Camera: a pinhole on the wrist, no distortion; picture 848 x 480 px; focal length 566.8 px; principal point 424.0 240.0 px. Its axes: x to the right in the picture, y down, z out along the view. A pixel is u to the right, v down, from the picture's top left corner.
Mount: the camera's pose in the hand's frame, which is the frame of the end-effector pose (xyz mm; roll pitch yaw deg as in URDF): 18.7 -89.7 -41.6 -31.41 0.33 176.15
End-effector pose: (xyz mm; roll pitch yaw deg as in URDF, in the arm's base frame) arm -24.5 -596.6 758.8 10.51 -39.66 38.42
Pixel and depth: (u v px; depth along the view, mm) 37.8 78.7 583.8
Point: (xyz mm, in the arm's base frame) 206.6 -889.5 1388.8
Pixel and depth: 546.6 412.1 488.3
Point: 119.0 -1132.6 845.9
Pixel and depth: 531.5 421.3 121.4
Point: 82.4 -752.8 757.3
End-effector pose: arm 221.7 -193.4 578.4 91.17 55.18 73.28
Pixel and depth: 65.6 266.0 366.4
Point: 432.1 -387.2 206.0
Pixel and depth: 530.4 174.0 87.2
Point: 225.8 -303.0 506.9
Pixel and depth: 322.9 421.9 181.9
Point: 247.5 -380.7 409.3
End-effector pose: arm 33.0 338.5 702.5 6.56 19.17 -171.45
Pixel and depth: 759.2 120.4 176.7
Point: 58.3 500.5 837.0
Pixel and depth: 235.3 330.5 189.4
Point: -94.3 550.6 753.4
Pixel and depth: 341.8 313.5 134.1
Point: -37.8 511.5 733.1
